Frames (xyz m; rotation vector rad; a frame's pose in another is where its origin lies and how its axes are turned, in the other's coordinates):
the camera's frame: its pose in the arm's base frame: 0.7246 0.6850 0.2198 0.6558 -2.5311 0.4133
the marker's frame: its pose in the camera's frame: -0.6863 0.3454 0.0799 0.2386 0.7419 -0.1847
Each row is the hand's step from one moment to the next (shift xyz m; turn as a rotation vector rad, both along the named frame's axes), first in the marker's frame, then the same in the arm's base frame.
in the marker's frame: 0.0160 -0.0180 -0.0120 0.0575 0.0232 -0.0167
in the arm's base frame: 0.0168 -0.0037 0.0207 -0.0213 0.0241 0.0556
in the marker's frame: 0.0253 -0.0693 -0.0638 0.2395 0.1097 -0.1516
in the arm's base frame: 0.0848 0.0016 0.0482 -0.0475 0.1708 0.2469
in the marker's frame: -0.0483 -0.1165 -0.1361 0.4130 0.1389 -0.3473
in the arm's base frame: 0.1831 0.0303 -0.0008 0.0087 0.3268 0.4512
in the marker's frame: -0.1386 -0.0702 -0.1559 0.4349 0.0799 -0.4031
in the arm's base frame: 0.1833 0.0811 -0.0908 0.0817 0.3293 0.4929
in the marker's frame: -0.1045 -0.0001 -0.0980 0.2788 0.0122 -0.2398
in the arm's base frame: 0.0868 0.0808 -0.0804 0.0699 0.1716 0.3179
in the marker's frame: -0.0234 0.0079 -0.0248 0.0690 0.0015 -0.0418
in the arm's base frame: 0.0153 0.0254 -0.0186 0.0076 0.0282 0.0752
